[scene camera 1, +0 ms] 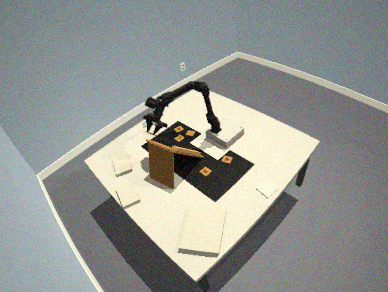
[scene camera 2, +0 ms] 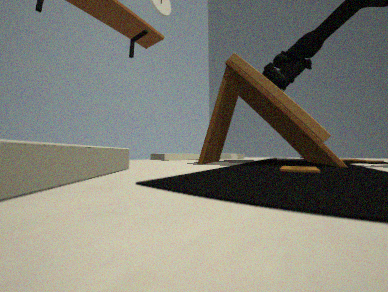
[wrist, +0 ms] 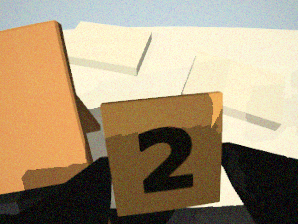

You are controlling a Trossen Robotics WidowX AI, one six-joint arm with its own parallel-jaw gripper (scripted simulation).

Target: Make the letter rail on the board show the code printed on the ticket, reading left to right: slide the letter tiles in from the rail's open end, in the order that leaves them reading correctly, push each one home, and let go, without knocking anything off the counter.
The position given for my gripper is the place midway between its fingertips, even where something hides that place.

Observation:
In view: my gripper [wrist: 166, 158], a sloped wooden board [wrist: 51, 122] and a black mat [scene camera 1: 224, 175].

